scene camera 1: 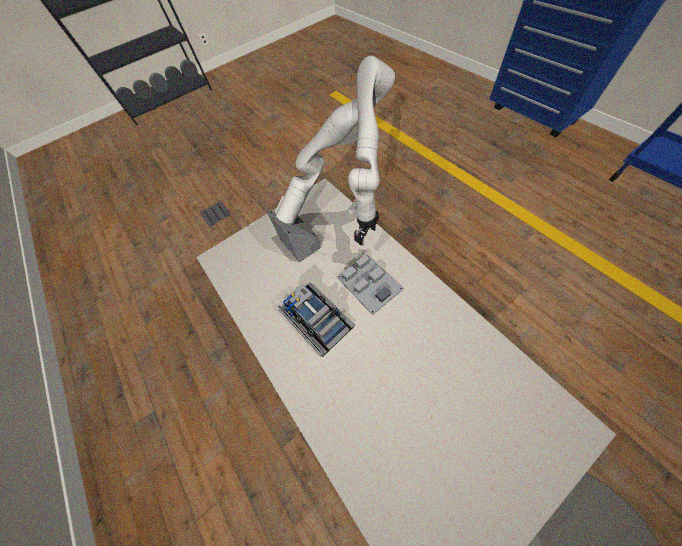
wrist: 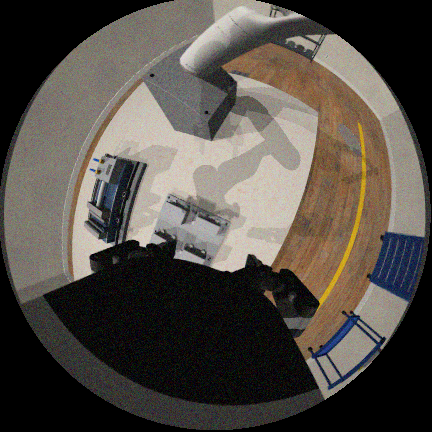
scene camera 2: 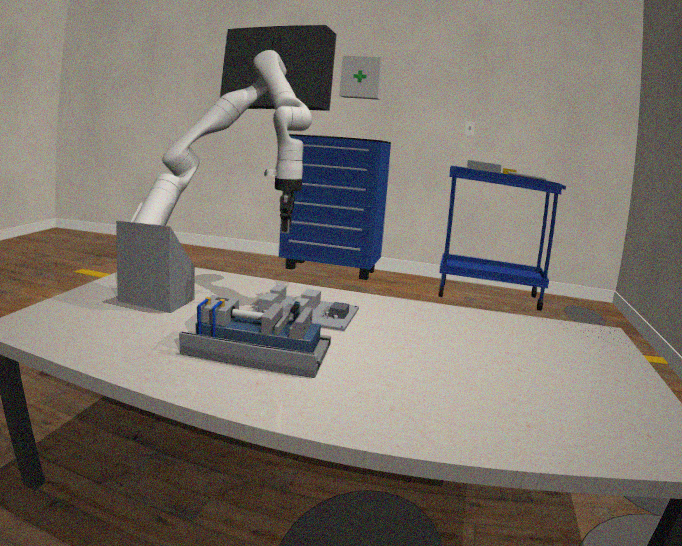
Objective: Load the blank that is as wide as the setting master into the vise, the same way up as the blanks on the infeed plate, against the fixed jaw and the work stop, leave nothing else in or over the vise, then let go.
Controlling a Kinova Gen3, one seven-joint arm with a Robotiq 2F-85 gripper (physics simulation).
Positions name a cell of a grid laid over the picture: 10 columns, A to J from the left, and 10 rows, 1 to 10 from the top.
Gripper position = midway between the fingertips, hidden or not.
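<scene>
The gripper (scene camera 2: E5) is open with nothing held in it, and you'd find it in the wrist view too (wrist: E6). There's also a grey infeed plate (scene camera 1: F6), and scene camera 2 has that plate as well (scene camera 2: E6).
</scene>
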